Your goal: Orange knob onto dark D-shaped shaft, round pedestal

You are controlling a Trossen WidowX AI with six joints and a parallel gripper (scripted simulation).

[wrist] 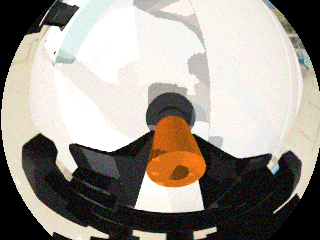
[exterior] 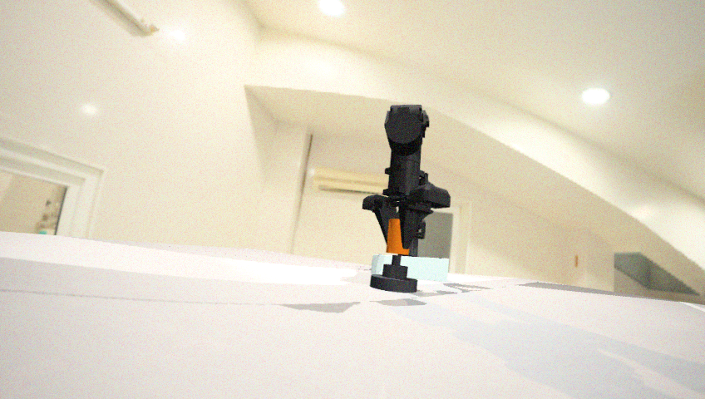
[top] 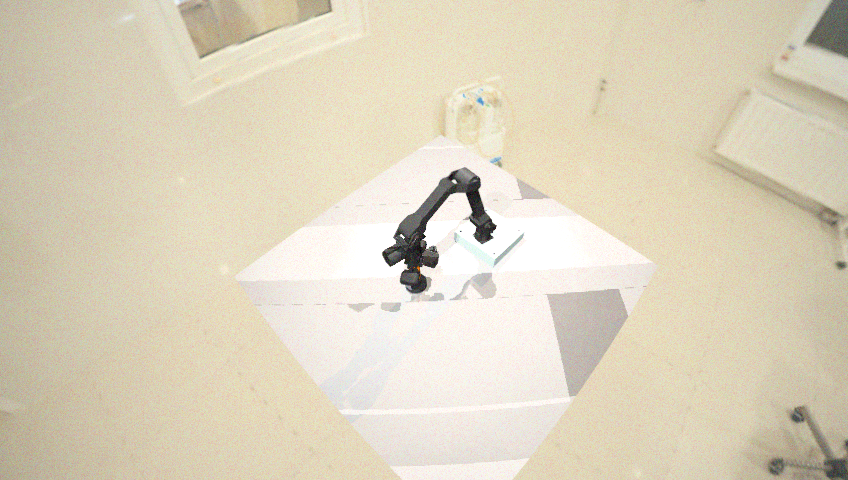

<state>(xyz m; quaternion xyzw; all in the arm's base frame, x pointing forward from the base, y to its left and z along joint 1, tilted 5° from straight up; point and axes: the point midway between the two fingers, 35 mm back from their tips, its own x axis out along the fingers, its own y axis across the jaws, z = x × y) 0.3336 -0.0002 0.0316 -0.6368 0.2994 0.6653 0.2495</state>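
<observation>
Now: the pedestal 4 cm below my gripper tip. From my gripper tip the other things lie so: orange knob (2 cm above).
</observation>
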